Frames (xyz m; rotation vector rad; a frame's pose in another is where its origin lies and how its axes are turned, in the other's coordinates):
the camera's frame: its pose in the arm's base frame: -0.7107 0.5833 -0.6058 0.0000 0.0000 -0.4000
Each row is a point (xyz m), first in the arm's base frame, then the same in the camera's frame.
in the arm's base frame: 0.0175 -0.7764 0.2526
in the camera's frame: 1.2002 -0.9688 0.8584
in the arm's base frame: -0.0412 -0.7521 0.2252
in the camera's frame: 1.1367 -0.9693 0.8310
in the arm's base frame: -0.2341 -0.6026 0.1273
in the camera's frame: 0.9008 -0.9067 0.7331
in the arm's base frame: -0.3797 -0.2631 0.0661
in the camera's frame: 0.6345 -0.6507 0.6719
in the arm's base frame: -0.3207 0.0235 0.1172
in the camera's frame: 0.5772 -0.3637 0.7230
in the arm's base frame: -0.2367 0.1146 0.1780
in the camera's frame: 0.6191 -0.2471 0.7838
